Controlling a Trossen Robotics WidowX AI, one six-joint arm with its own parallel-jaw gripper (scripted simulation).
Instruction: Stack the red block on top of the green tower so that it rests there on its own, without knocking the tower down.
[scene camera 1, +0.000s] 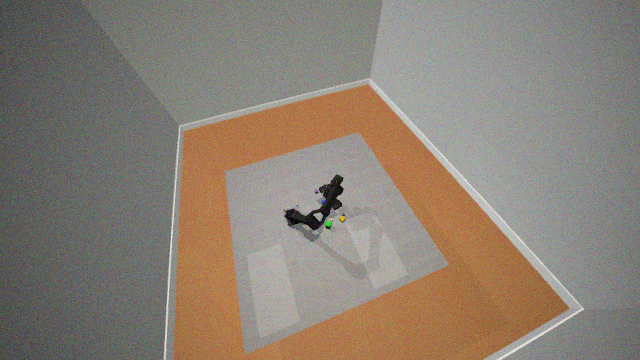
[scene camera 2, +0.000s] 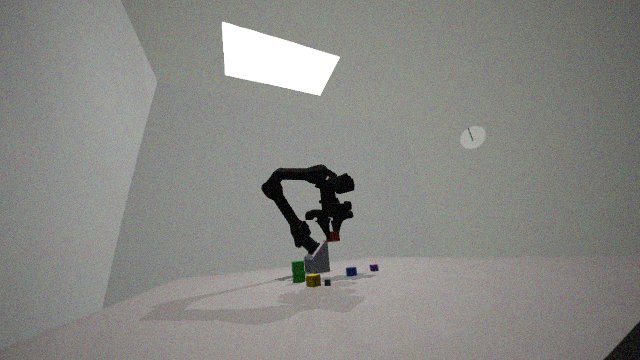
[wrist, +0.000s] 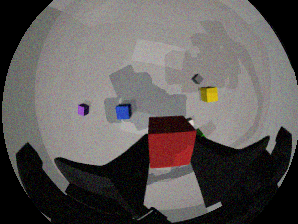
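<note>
Gripper state: my gripper (scene camera 2: 332, 239) (wrist: 167, 136) holds a red block (wrist: 171, 138).
</note>
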